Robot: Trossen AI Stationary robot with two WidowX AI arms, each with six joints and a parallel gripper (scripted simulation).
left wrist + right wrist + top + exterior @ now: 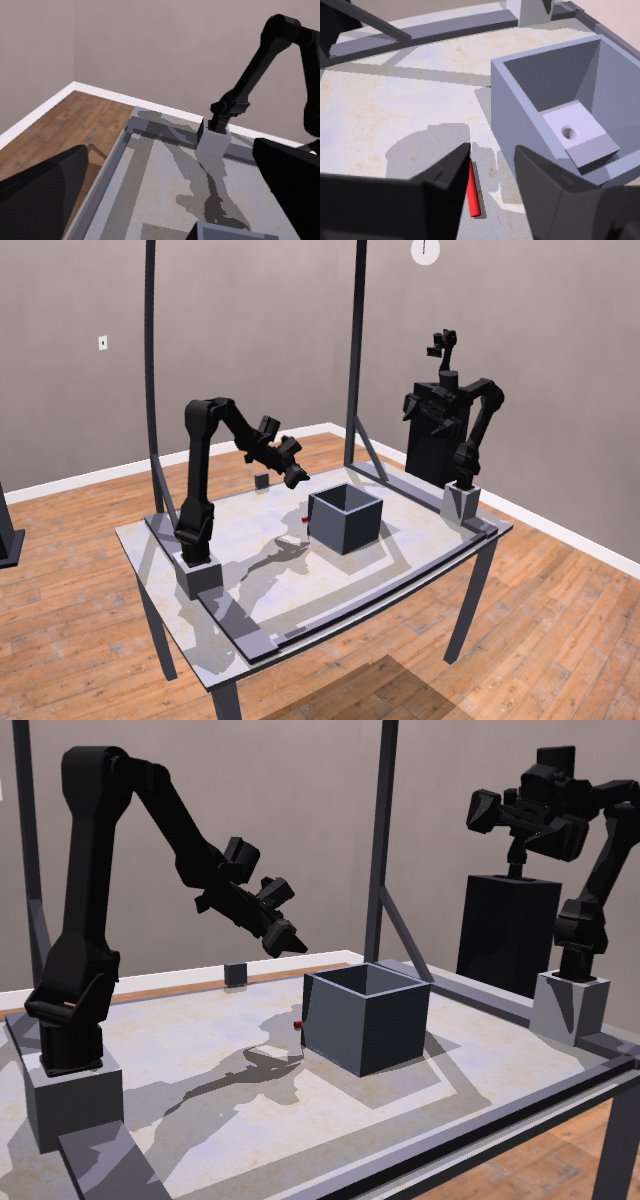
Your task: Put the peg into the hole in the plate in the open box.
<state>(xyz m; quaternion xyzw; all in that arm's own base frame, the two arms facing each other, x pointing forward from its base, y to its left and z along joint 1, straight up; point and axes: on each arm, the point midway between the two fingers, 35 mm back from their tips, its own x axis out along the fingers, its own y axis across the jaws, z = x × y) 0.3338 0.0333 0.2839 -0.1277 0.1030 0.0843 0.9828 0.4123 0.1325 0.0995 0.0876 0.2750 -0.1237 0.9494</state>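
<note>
The red peg lies 18 cm below my right hand, 7 cm to the left of it and 2 cm behind it. From my right hand the other things lie so: plate 14 cm below, 12 cm ahead, 10 cm to the left.
</note>
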